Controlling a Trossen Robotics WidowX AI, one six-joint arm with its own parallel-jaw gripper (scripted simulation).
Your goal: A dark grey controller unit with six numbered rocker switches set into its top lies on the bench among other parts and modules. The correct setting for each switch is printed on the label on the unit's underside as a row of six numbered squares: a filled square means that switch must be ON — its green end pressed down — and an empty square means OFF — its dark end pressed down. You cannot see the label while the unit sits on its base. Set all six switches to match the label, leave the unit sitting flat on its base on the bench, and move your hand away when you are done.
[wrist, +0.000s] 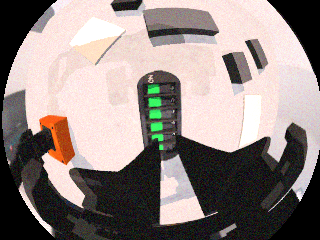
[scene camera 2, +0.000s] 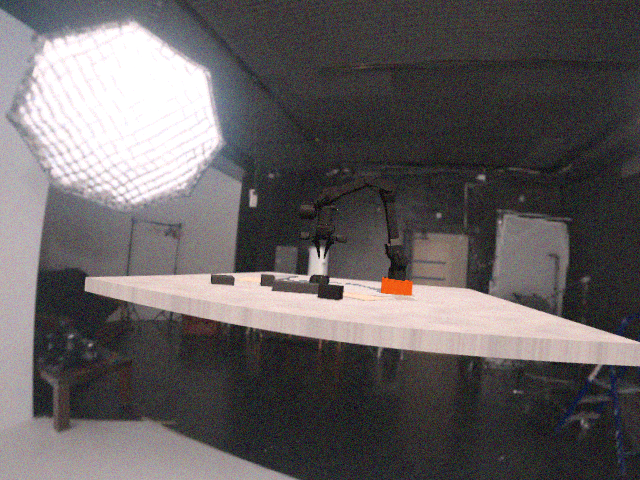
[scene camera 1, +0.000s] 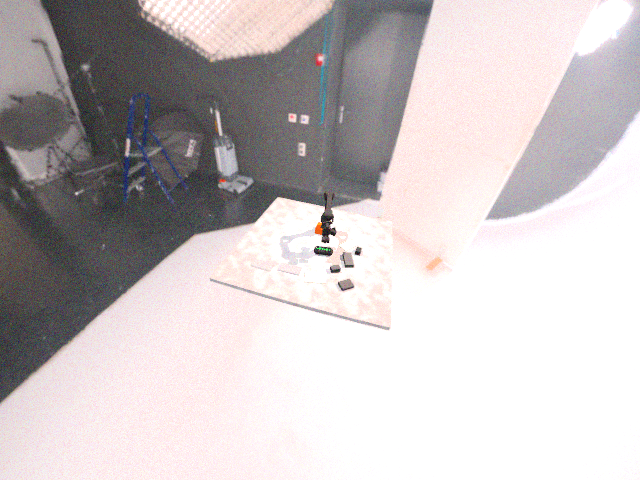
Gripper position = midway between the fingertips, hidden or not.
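Note:
A white sheet (wrist: 252, 103) is visible, as is the gripper (wrist: 167, 141).

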